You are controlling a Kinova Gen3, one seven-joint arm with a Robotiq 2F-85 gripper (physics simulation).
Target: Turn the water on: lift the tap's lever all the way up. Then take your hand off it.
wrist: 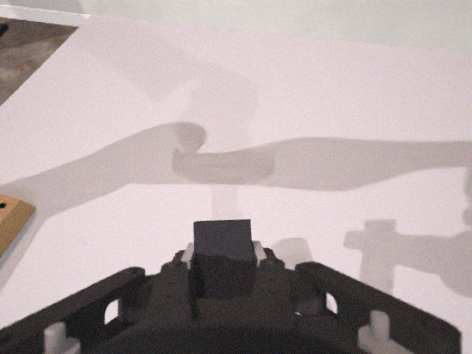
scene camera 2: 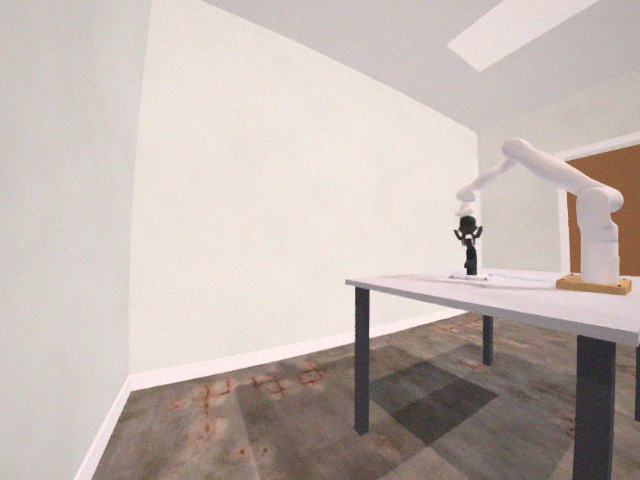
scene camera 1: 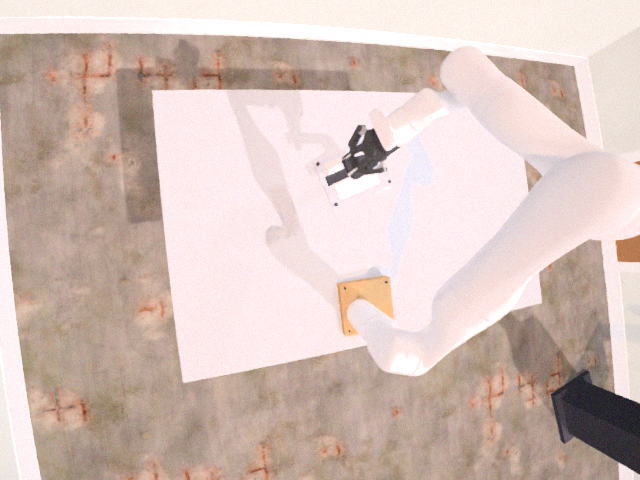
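Seen in the pictures: gripper, fingertip midpoint: (wrist: 224,256) (scene camera 2: 468,245) (scene camera 1: 346,168); arm's base at its link origin: (scene camera 2: 598,281) (scene camera 1: 360,313).
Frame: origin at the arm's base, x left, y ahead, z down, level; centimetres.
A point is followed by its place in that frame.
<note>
The black tap (scene camera 1: 337,176) {x -4.7, y 43.6, z -5.1 cm} (scene camera 2: 470,262) {x -4.9, y 42.8, z -5.2 cm} stands on a white base plate (scene camera 1: 333,197) {x -3.9, y 38.7, z 2.4 cm} (scene camera 2: 481,277) with dark bolts at its corners. Its spout points left in the first scene view. My gripper (scene camera 1: 355,166) {x -4.5, y 43.4, z -13.6 cm} (scene camera 2: 468,241) {x -4.5, y 43.4, z -13.6 cm} (wrist: 224,256) {x -4.5, y 43.4, z -13.6 cm} is above the tap, pointing down at it, and is shut on the tap's lever. The lever (wrist: 222,238) {x -4.2, y 43.6, z -16.7 cm} shows in the wrist view as a dark block between the two fingertips, with a pale pad touching each side. The fingers hide most of the lever in both scene views, so its exact angle is hard to tell.
The white table (scene camera 1: 222,310) {x 40.2, y 15.5, z 3.2 cm} (scene camera 2: 413,290) {x 45.3, y 47.2, z 3.2 cm} carries the tap and the arm's wooden mounting block (scene camera 1: 381,297) {x -8.3, y 2.4, z -0.7 cm} (scene camera 2: 594,285) {x 5.6, y 1.4, z 0.8 cm} (wrist: 17,215) {x 1.6, y 10.9, z 1.3 cm}. The arm arches from that block over the table's right side in the first scene view. Shadows of the arm lie across the table top.
</note>
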